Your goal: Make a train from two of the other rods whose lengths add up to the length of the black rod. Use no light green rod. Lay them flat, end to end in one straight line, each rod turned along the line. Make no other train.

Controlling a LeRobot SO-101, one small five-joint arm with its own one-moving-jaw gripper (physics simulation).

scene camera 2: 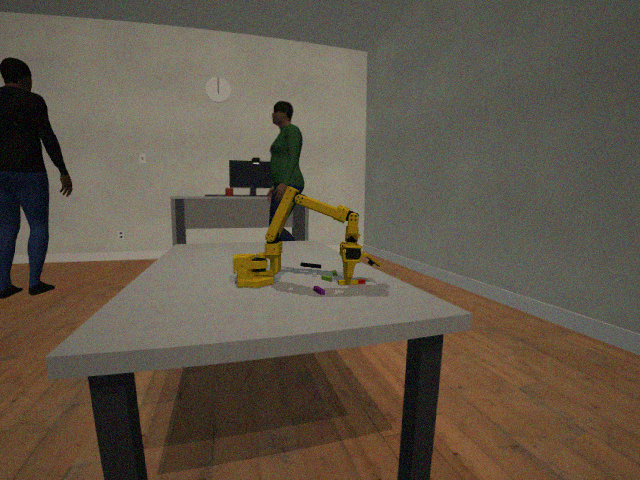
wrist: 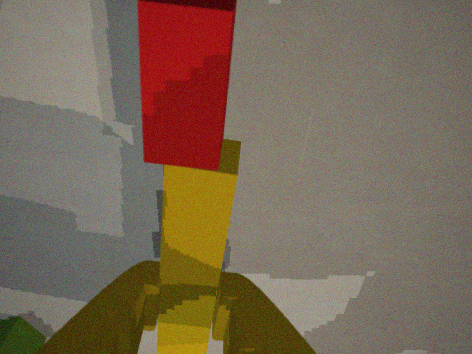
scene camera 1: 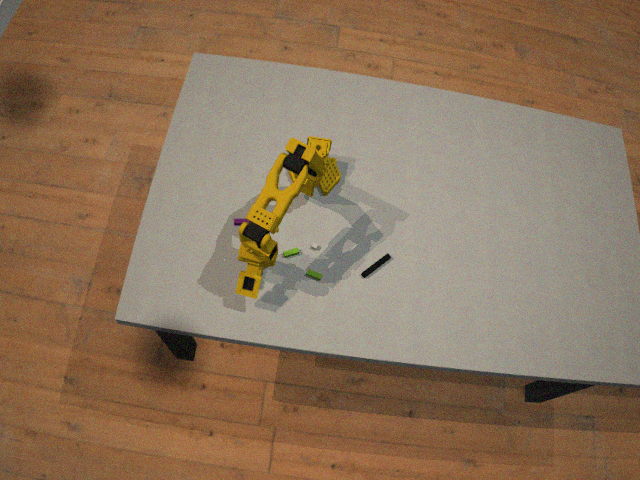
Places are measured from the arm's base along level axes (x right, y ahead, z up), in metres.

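Pixels of known places: hand at its tool point: (scene camera 2: 346,280) (wrist: 162,287) (scene camera 1: 263,265); arm's base at its link origin: (scene camera 2: 261,281) (scene camera 1: 313,183).
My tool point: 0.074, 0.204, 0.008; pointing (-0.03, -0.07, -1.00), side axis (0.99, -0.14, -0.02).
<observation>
Ahead of a thing's pixels: the offset from my tool point to its top centre, as dx, dy, dz.
The black rod {-0.221, -0.035, +0.002} (scene camera 1: 376,265) (scene camera 2: 310,265) lies apart to the right in scene view 1. My gripper (scene camera 2: 348,281) (wrist: 186,305) is low at the table and shut on the yellow rod {+0.005, +0.002, +0.003} (scene camera 2: 341,282) (wrist: 197,215), with a jaw on each side. The red rod {+0.006, +0.038, +0.002} (scene camera 2: 361,281) (wrist: 185,90) is beyond the yellow rod's far end, roughly in line but set slightly left in the wrist view. Its near end covers part of the yellow end face; whether they touch is unclear. The arm hides both rods in scene view 1.
A light green rod {-0.050, -0.036, +0.002} (scene camera 1: 291,252) (scene camera 2: 326,277) and a darker green rod {-0.101, +0.003, +0.002} (scene camera 1: 313,274) (scene camera 2: 334,272) lie right of the gripper in scene view 1. A small white block {-0.095, -0.057, +0.002} (scene camera 1: 315,246) is near them. A purple rod {+0.054, -0.088, +0.002} (scene camera 1: 240,221) (scene camera 2: 318,290) lies partly under the arm in scene view 1.
</observation>
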